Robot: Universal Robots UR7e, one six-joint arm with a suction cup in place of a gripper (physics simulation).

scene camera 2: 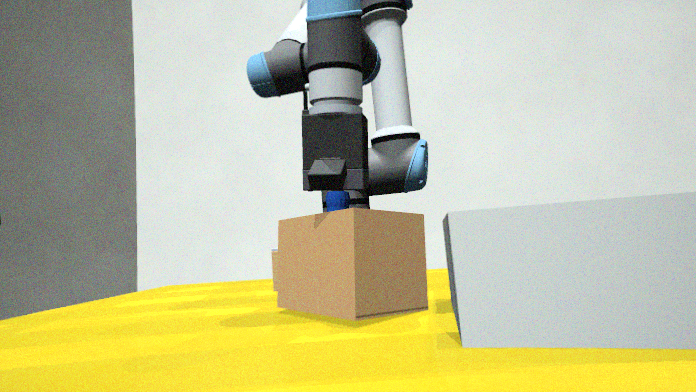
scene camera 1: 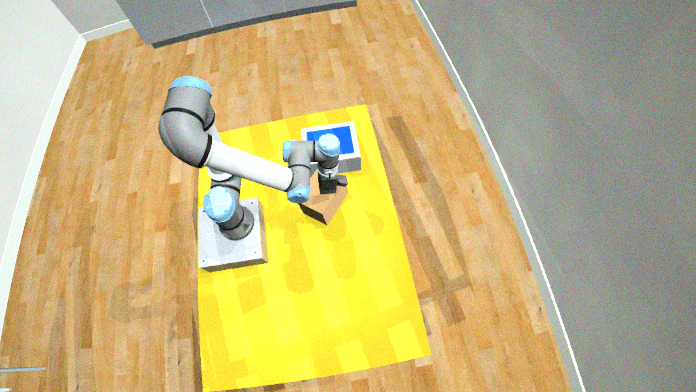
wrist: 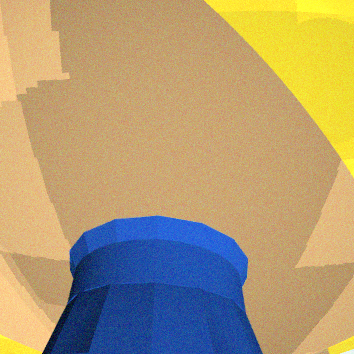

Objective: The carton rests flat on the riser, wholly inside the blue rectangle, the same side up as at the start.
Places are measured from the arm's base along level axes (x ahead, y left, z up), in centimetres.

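Where they show: hand, tool point: [wrist: 165,251]; arm's base, link origin: [scene camera 1: 237,223].
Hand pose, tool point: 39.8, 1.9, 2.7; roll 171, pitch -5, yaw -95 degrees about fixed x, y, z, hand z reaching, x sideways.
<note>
Each offset is from my tool point to the centre of the thing, as dx, dy, dz. "spot": to the spot under its first point. Level surfaces: height alone.
The brown carton {-1.8, +0.9, -5.7} [scene camera 1: 331,204] [scene camera 2: 350,263] [wrist: 175,123] is upright, low over the yellow mat {dz -12.6} [scene camera 1: 311,302] [scene camera 2: 145,351]. Its underside is at or just above the mat; I cannot tell whether they touch. My blue suction cup [scene camera 2: 336,201] [wrist: 158,246] is pressed on the carton's top face and holds it. The grey riser {+7.5, +23.8, -6.6} [scene camera 1: 351,164] [scene camera 2: 574,273] stands just beyond the carton. The blue rectangle {spot: +1.8, +30.1, -0.6} [scene camera 1: 314,134] on top of the riser is bare and partly hidden by my wrist. The carton is beside the riser, apart from it and not on it.
The robot's base plate [scene camera 1: 232,243] sits at the mat's left edge on the wooden floor. A grey cabinet [scene camera 1: 233,14] stands at the back. A grey wall [scene camera 1: 584,146] runs along the right.
</note>
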